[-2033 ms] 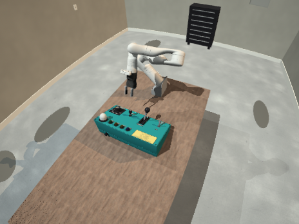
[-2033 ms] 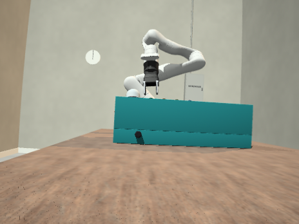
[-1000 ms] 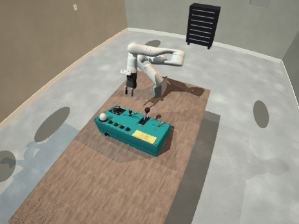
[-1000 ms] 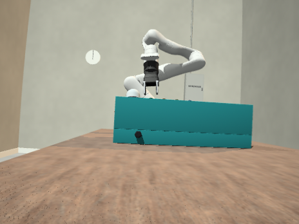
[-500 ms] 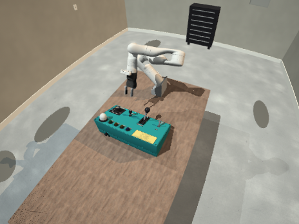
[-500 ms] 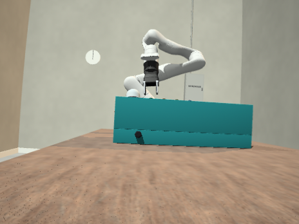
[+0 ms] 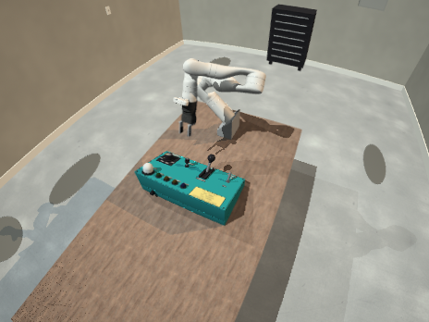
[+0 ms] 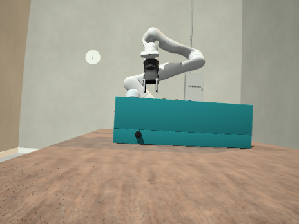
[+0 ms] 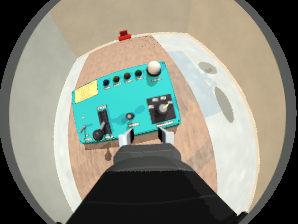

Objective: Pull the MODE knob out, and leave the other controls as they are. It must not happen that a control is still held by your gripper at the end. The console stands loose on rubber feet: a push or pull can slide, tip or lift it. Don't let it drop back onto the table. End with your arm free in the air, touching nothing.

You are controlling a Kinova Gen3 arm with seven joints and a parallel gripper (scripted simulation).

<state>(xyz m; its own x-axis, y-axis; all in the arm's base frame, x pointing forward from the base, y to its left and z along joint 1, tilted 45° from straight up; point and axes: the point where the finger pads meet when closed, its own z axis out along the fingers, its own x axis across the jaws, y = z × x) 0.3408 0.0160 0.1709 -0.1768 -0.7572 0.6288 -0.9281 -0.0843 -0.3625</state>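
Right now the mode knob is 120 mm below my hand, 90 mm ahead of it and 50 mm to the left of it. The rest, counted from my hand: teal console: 150 mm below, 130 mm ahead, 100 mm to the left; black-ball lever: 170 mm to the left, 120 mm below, 70 mm ahead; black rotary selector: 130 mm below, 100 mm ahead, 80 mm to the right.
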